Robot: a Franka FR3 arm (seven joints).
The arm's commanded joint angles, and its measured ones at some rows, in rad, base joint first. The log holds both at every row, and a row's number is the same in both.
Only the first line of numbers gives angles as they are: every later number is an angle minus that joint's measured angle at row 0.
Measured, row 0: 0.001, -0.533, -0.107, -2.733, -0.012, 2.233, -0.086
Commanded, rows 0 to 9: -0.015, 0.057, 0.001, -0.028, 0.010, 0.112, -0.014; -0.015, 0.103, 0.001, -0.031, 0.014, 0.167, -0.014; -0.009, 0.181, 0.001, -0.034, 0.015, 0.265, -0.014; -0.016, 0.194, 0.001, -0.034, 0.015, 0.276, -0.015; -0.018, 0.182, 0.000, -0.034, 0.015, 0.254, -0.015; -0.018, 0.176, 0.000, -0.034, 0.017, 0.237, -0.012; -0.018, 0.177, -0.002, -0.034, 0.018, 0.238, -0.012; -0.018, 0.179, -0.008, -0.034, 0.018, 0.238, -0.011; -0.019, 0.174, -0.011, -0.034, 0.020, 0.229, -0.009; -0.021, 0.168, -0.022, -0.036, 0.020, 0.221, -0.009
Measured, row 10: -0.007, 0.189, -0.011, -0.028, 0.001, 0.230, -0.004
